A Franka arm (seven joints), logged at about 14 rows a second.
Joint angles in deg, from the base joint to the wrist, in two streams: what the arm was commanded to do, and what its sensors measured. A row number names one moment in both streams.
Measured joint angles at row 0:
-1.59, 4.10, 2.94, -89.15, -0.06, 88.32, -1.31
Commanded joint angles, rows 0 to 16:
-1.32, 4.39, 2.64, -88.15, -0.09, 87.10, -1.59
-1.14, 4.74, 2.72, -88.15, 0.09, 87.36, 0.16
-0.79, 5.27, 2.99, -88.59, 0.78, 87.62, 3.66
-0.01, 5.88, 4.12, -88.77, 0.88, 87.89, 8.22
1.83, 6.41, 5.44, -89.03, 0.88, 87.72, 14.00
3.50, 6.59, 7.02, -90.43, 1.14, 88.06, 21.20
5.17, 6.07, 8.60, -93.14, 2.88, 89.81, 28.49
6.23, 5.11, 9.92, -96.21, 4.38, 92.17, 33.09
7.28, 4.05, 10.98, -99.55, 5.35, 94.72, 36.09
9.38, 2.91, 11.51, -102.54, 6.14, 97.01, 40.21
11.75, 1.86, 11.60, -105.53, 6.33, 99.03, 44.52
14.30, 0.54, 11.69, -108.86, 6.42, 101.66, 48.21
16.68, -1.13, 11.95, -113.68, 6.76, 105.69, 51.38
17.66, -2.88, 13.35, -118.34, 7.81, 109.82, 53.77
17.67, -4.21, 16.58, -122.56, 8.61, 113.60, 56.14
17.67, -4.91, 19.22, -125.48, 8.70, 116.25, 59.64
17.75, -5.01, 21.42, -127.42, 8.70, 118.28, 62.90
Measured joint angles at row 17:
17.73, -0.23, 18.09, -119.26, 7.72, 113.07, 57.24
